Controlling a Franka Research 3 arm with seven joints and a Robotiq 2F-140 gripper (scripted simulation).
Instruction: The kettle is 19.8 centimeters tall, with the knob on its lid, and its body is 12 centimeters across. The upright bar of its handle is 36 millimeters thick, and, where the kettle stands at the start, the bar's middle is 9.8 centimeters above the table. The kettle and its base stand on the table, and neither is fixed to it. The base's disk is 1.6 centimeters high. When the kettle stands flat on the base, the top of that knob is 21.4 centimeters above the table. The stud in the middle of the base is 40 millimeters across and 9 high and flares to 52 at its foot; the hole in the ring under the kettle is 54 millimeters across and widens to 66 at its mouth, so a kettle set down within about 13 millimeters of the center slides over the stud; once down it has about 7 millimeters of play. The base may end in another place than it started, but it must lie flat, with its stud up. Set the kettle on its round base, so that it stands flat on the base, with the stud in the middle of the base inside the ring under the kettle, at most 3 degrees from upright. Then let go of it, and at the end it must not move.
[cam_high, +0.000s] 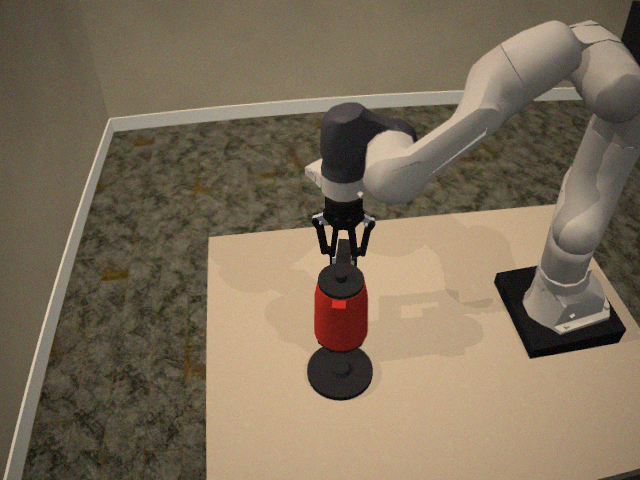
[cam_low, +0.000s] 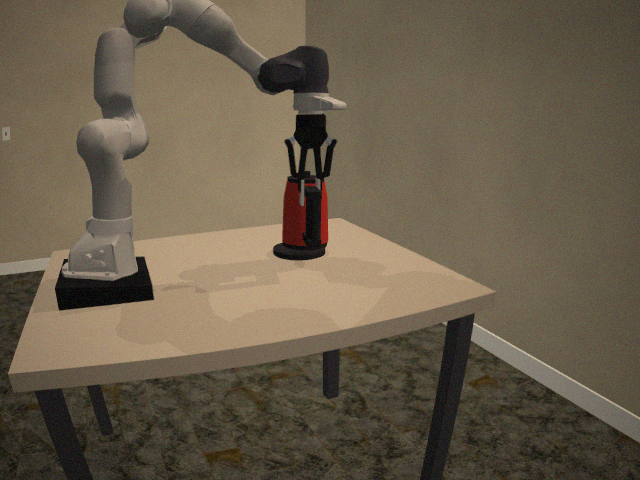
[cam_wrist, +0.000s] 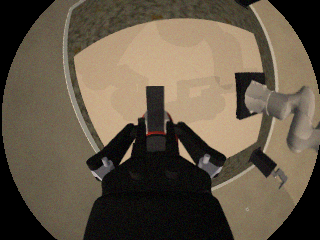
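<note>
Now: hand 30 mm to the right of the red kettle and 60 mm above it. Round my hand: round kettle base (20 mm ahead, 150 mm to the left, 190 mm below).
</note>
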